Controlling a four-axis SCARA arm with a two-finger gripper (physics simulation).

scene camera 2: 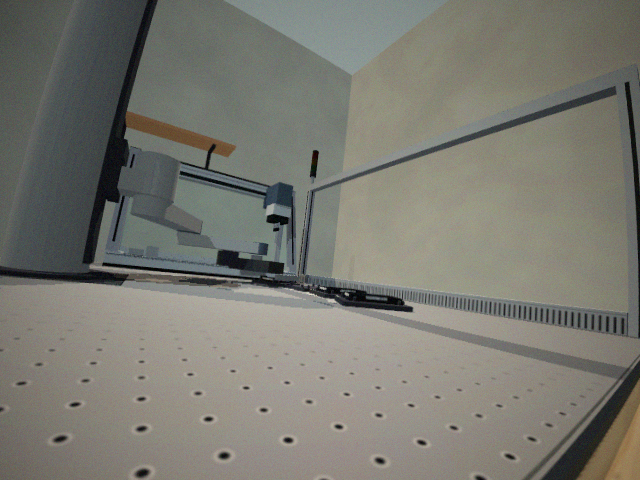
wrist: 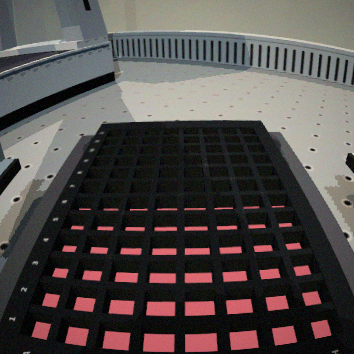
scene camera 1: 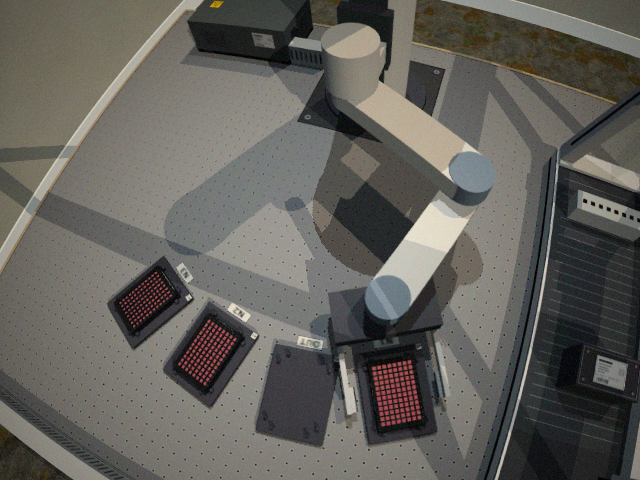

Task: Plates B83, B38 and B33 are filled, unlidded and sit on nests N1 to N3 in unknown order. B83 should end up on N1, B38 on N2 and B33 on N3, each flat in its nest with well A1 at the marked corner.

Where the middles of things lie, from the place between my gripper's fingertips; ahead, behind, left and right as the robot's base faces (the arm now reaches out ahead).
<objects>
Now: the OUT nest (scene camera 1: pixel 299 390) 170 mm to the right of my hand, 40 mm ahead of it and 30 mm below it. Also, from my hand: nest N3 (scene camera 1: pixel 170 312) (530 mm to the right, 30 mm below, 10 mm behind); then nest N2 (scene camera 1: pixel 209 399) (360 mm to the right, 30 mm below, 30 mm ahead).
</objects>
